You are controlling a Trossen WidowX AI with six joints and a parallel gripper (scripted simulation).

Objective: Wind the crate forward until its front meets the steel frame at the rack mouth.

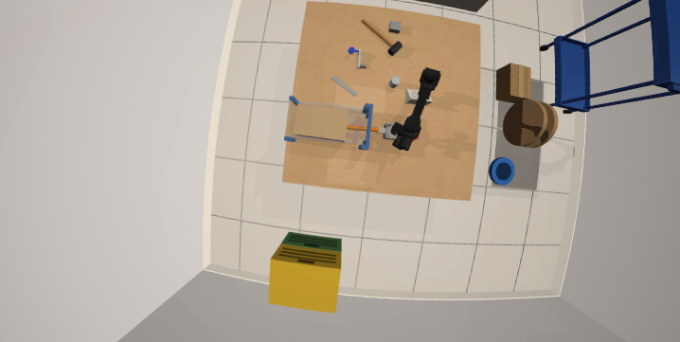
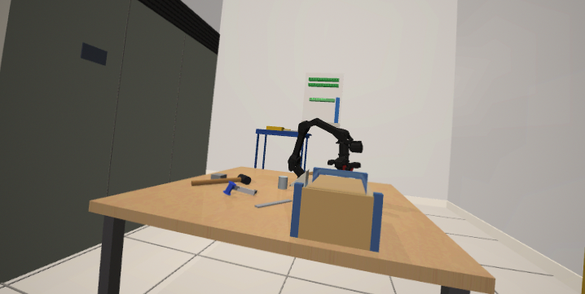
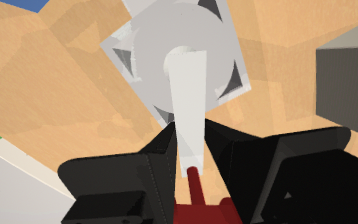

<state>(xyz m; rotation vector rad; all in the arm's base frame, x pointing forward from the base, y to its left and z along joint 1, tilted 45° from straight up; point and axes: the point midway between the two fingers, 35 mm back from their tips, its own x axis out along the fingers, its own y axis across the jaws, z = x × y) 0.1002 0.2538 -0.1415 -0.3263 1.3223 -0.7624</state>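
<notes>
Now: the red-knobbed crank handle 2 cm above my gripper tip and 1 cm behind it. Also, from my gripper tip: blue steel frame 21 cm ahead, 2 cm above; red grip 5 cm behind, 5 cm above, 2 cm to the left; hand winch 6 cm below, 3 cm to the right, 3 cm ahead.
</notes>
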